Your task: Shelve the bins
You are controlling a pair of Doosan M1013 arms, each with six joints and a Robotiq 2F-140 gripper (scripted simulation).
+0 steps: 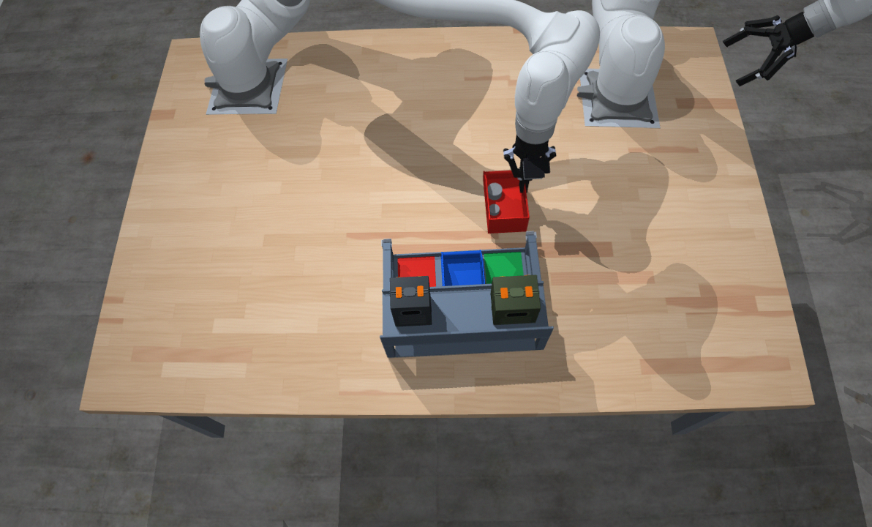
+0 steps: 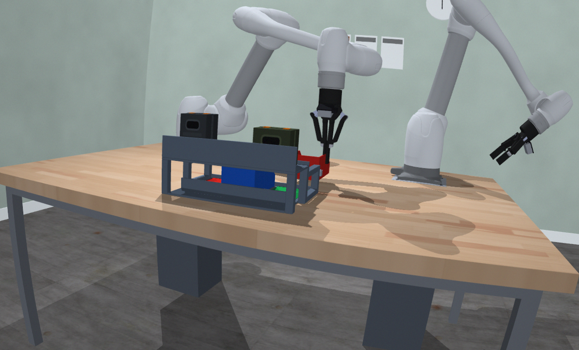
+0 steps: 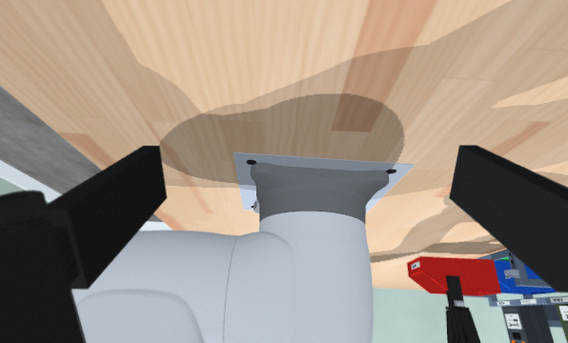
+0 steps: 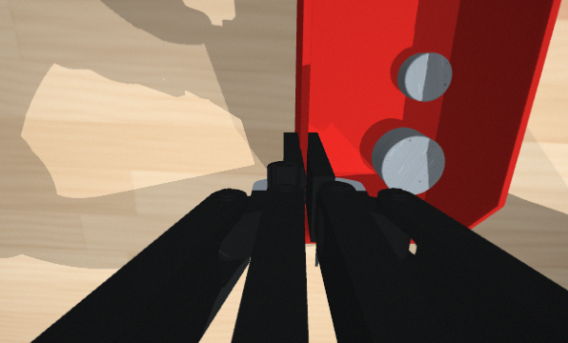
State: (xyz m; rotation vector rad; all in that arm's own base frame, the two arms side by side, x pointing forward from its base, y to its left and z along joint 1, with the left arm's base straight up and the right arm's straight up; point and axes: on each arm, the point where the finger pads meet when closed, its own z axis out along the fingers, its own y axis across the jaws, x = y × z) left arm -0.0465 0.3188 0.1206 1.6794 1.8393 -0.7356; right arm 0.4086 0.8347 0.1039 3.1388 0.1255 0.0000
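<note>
Right now my right hand is 30 mm short of the red bin, 50 mm to the left of it and 40 mm above it. The rest, counted from my right hand: blue bin 260 mm ahead, 140 mm to the right, 60 mm below; then grey shelf 290 mm ahead, 140 mm to the right, 40 mm below.
</note>
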